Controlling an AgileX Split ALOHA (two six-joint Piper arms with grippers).
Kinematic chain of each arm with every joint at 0, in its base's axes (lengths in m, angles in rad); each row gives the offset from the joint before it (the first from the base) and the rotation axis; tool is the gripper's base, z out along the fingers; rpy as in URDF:
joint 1: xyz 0 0 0.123 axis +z
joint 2: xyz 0 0 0 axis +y
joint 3: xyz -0.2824 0 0.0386 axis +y
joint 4: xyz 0.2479 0 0.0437 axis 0.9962 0 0.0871
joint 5: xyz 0 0 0 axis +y
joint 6: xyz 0.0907 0 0.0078 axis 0.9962 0 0.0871
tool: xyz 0 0 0 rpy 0 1.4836 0
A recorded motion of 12 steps. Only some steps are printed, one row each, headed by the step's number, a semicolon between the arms.
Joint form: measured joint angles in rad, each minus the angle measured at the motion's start. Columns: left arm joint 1, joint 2, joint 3, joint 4, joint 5, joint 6; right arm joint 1, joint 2, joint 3, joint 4, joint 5, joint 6.
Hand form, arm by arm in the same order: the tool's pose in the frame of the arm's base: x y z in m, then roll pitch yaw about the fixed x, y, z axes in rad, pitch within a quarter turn. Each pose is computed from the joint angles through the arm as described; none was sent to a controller.
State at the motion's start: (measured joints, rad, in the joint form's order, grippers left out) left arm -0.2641 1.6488 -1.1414 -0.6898 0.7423 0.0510; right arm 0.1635 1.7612 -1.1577 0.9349 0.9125 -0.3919
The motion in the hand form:
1: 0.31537 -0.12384 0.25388 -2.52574 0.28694 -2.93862; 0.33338 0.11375 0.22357 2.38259 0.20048 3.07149
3: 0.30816 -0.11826 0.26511 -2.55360 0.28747 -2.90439; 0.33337 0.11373 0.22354 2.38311 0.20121 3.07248
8: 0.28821 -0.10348 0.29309 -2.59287 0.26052 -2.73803; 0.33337 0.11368 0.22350 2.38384 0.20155 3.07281
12: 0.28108 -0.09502 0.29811 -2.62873 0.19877 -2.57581; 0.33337 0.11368 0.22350 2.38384 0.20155 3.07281
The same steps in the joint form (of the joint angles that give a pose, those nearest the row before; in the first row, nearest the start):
1: 0.0011 -0.0200 0.0000 0.0373 0.0041 -0.0324; 0.0000 0.0000 0.0000 -0.0008 0.0000 -0.0009
3: 0.0010 -0.0634 0.0000 0.1195 0.0219 -0.1362; 0.0000 0.0000 0.0000 -0.0012 0.0000 -0.0019
8: 0.0011 -0.1730 -0.0020 0.3065 0.0800 -0.4535; 0.0000 0.0000 0.0000 -0.0020 -0.0003 -0.0019
12: 0.0010 -0.2031 -0.0020 0.4173 0.1219 -0.7020; 0.0000 0.0000 0.0000 -0.0020 -0.0003 -0.0019

